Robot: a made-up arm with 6 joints. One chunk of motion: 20 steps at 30 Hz.
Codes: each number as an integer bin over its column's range. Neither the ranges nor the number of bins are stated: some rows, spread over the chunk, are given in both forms.
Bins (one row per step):
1: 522 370 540 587 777 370
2: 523 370 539 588 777 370
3: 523 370 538 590 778 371
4: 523 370 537 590 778 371
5: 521 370 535 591 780 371
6: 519 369 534 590 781 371
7: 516 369 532 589 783 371
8: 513 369 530 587 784 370
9: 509 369 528 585 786 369
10: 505 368 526 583 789 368
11: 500 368 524 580 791 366
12: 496 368 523 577 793 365
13: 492 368 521 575 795 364
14: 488 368 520 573 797 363
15: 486 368 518 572 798 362
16: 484 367 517 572 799 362
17: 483 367 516 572 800 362
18: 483 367 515 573 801 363
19: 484 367 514 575 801 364
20: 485 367 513 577 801 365
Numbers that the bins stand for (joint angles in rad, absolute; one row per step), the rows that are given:
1: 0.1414 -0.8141 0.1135 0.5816 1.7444 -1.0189
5: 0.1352 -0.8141 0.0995 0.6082 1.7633 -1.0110
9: 0.0597 -0.8204 0.0799 0.5683 1.8010 -1.0268
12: -0.0220 -0.8266 0.0659 0.5151 1.8450 -1.0582
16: -0.0974 -0.8329 0.0490 0.4819 1.8827 -1.0818
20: -0.0912 -0.8329 0.0378 0.5151 1.8953 -1.0582
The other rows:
2: 0.1477 -0.8141 0.1107 0.5882 1.7444 -1.0189
3: 0.1477 -0.8141 0.1079 0.6015 1.7507 -1.0110
4: 0.1477 -0.8141 0.1051 0.6015 1.7507 -1.0110
6: 0.1226 -0.8204 0.0967 0.6015 1.7696 -1.0110
7: 0.1037 -0.8204 0.0911 0.5949 1.7822 -1.0110
8: 0.0849 -0.8204 0.0855 0.5816 1.7884 -1.0189
10: 0.0346 -0.8266 0.0743 0.5550 1.8199 -1.0346
11: 0.0031 -0.8266 0.0687 0.5351 1.8325 -1.0504
13: -0.0471 -0.8266 0.0603 0.5018 1.8576 -1.0661
14: -0.0723 -0.8266 0.0575 0.4885 1.8702 -1.0740
15: -0.0849 -0.8266 0.0519 0.4819 1.8765 -1.0818
17: -0.1037 -0.8329 0.0462 0.4819 1.8890 -1.0818
18: -0.1037 -0.8329 0.0434 0.4885 1.8953 -1.0740
19: -0.0974 -0.8329 0.0406 0.5018 1.8953 -1.0661

